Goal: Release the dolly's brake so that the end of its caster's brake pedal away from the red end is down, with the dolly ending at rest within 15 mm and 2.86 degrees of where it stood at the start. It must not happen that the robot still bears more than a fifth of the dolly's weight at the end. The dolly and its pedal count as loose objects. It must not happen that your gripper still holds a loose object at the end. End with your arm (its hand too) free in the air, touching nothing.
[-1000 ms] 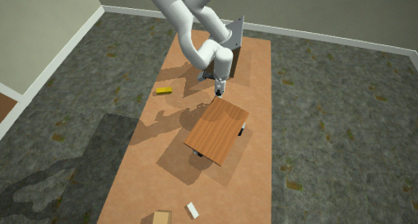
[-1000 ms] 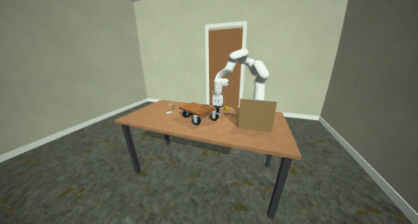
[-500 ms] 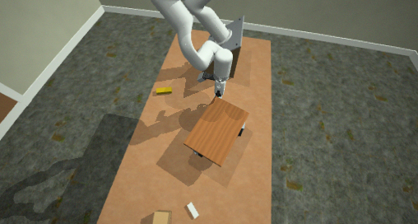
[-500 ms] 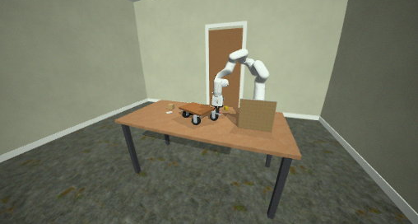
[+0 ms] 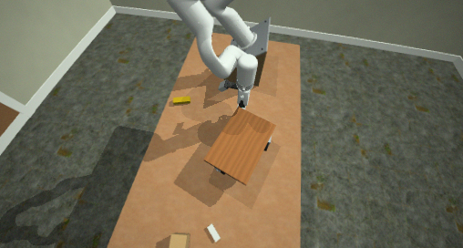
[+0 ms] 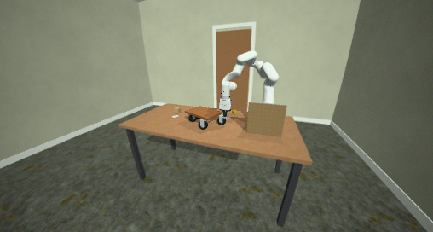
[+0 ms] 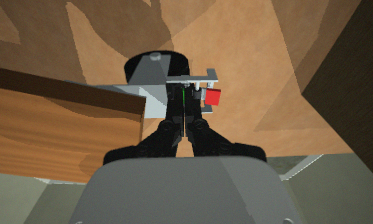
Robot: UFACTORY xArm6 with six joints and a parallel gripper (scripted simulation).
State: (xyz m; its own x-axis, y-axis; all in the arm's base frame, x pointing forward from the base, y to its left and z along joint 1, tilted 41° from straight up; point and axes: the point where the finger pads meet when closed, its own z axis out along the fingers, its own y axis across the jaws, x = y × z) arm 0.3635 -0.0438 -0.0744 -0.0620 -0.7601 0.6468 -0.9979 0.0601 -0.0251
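The brake pedal lies 30 mm below my hand and 10 mm behind it. Round my hand: cardboard box (620 mm ahead, 170 mm to the right, 80 mm below); then yellow block (340 mm to the right, 100 mm below, 30 mm behind); then white block (570 mm ahead, 100 mm below, 40 mm to the right).
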